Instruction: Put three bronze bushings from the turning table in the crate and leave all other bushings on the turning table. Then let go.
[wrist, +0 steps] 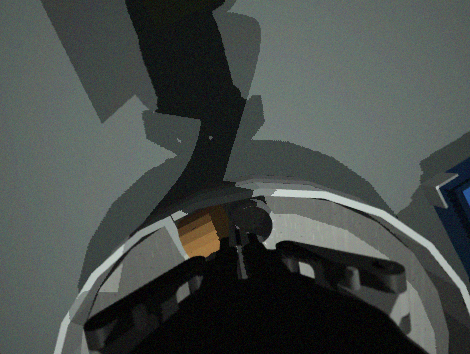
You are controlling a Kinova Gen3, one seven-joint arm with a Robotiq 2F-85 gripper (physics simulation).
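Frame: origin at the arm's base, x ahead, y left, z up, level; metres.
Where they show: gripper, fingertip midpoint: [238, 240].
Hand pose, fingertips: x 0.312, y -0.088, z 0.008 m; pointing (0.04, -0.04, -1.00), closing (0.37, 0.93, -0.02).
Things, the pixels of their top centre, and the offset from my fingertips. "*": a spot on its surface instead. Level surfaces: height alone.
- turning table at its surface level: dz -0.010 m
- thin divider at a spot on its surface: [174, 234] * dx -0.029, dy -0.044, dz -0.008 m
- bronze bushing at its top centre: [205, 239] dx -0.015, dy -0.022, dz +0.001 m
- dark grey bushing at a spot on its surface: [260, 223] * dx +0.010, dy +0.021, dz -0.036 m
- blue crate at a spot on its surface: [452, 215] * dx +0.132, dy +0.220, dz -0.069 m
- grey surface at its surface level: dz -0.089 m
- light bracket-like corner piece at a spot on its surface: [440, 189] * dx +0.095, dy +0.219, dz -0.068 m
The turning table [325, 195] is a grey round tray with a pale raised rim and a thin divider [174, 234]. A bronze bushing [201, 234] lies on its side between the divider and a dark round bushing near the far rim. The dark grey bushing [260, 223] is to its right, partly in shadow. My gripper [238, 240] is shut with nothing visible between its fingertips. Its tips are over the turning table, just in front of these two bushings in the view, and hide their lower parts. Part of the blue crate [452, 215] shows at the right edge; its contents are out of view.
The arm's dark shadow falls across the grey surface [350, 75] and over the far rim. The turning table's rim curves around my gripper on both sides. A light bracket-like corner piece [440, 189] stands at the crate's near left corner.
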